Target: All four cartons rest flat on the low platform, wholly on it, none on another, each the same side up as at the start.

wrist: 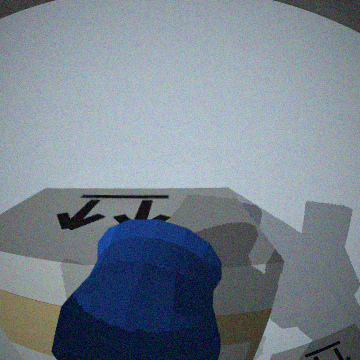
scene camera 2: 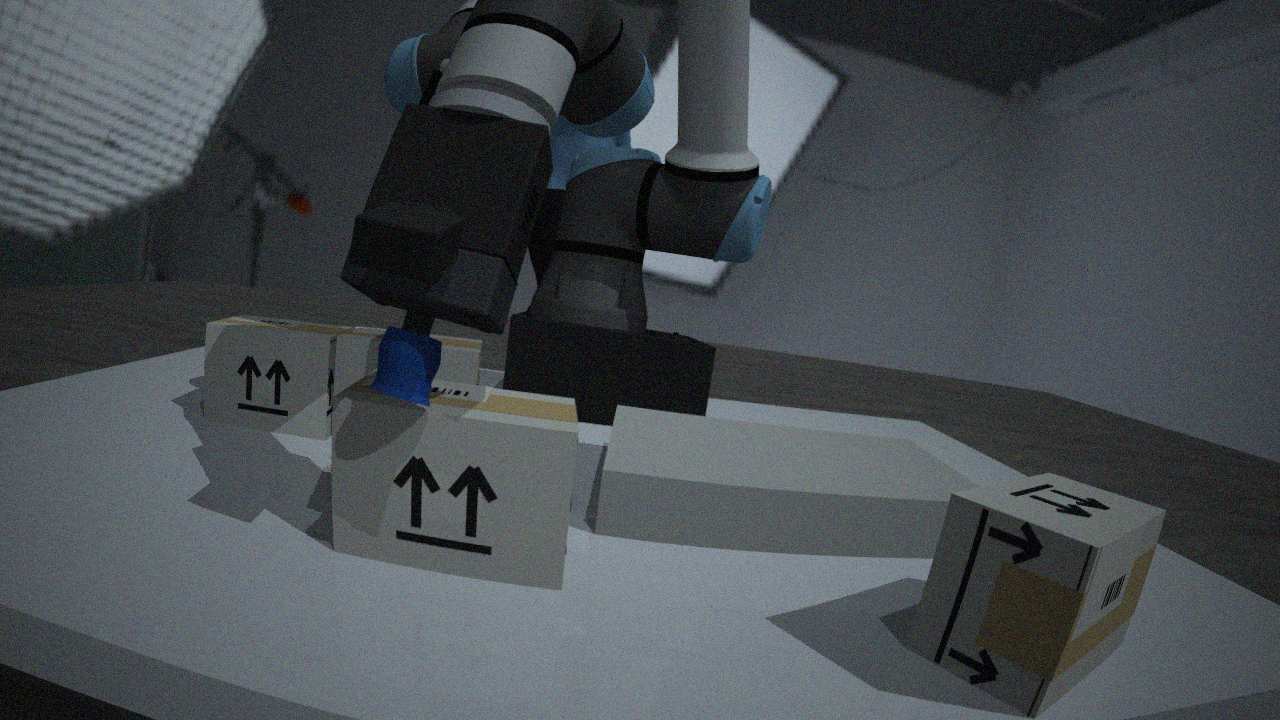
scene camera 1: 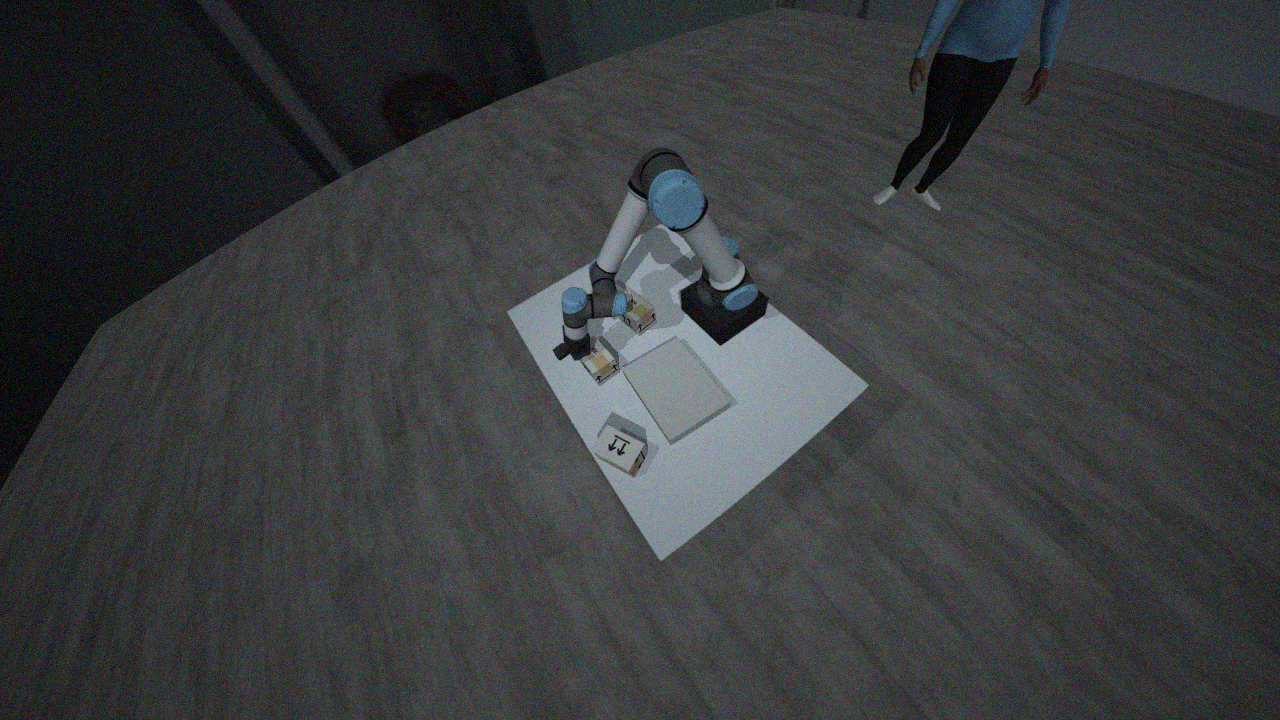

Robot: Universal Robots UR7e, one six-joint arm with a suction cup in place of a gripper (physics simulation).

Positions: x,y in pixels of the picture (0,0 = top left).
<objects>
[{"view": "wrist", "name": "suction cup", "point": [152,284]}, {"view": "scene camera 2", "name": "suction cup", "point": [407,361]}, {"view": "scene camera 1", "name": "low grey platform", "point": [679,394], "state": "on the table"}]
</objects>
